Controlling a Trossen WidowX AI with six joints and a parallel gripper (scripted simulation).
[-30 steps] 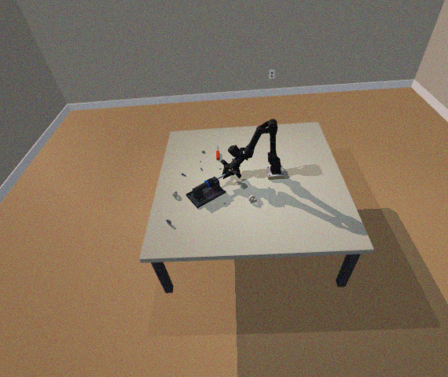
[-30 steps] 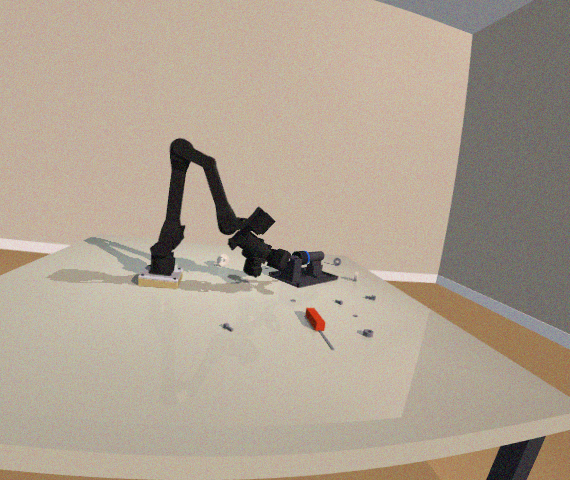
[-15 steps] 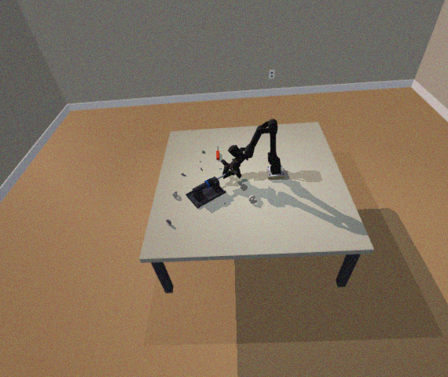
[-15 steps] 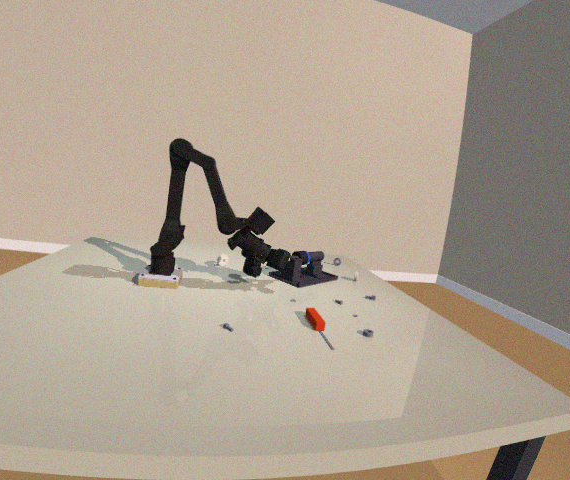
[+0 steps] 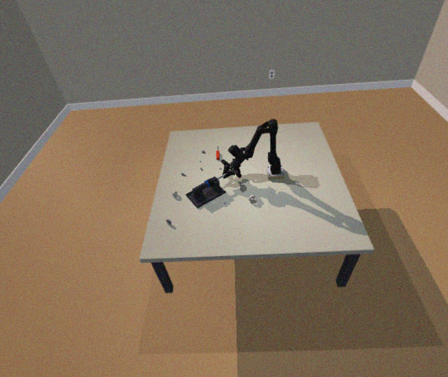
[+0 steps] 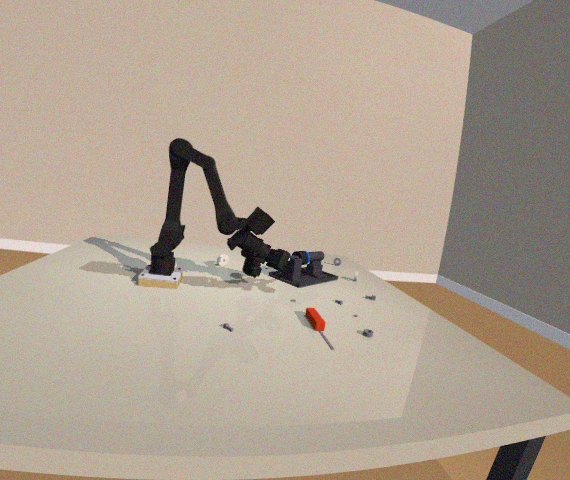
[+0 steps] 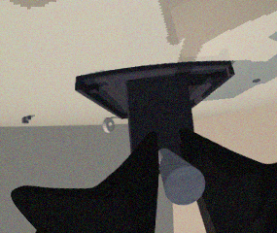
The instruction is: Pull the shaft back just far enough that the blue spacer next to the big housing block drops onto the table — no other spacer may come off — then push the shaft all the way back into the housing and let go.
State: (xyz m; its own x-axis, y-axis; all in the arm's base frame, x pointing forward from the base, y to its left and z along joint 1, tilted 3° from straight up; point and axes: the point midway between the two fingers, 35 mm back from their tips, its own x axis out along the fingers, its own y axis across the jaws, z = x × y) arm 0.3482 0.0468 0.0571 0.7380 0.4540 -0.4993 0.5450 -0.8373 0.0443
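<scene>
The grey shaft is 4 cm ahead of my gripper tip, 3 cm to the left of it and 2 cm above it. From my gripper tip the other things lie so: blue spacer (11 cm ahead, 7 cm to the left, 2 cm above); then pale ring (18 cm to the left, 18 cm behind, 4 cm below).
</scene>
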